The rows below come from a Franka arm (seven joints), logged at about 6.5 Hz.
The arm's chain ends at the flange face. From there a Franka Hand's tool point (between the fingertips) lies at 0.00 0.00 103.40 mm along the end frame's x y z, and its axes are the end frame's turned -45 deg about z.
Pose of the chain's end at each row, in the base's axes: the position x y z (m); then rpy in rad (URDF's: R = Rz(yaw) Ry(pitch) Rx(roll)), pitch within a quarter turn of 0, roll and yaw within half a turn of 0:
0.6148 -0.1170 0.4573 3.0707 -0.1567 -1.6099
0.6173 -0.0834 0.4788 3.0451 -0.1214 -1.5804
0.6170 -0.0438 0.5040 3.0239 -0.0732 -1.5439
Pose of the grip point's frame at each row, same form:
0.6069 -0.1328 0.3554 2.9808 -0.0609 -0.8252
0.6072 -0.0958 0.3766 2.9877 -0.0180 -0.7995
0.6051 -0.0516 0.4016 3.0066 0.0311 -0.7649

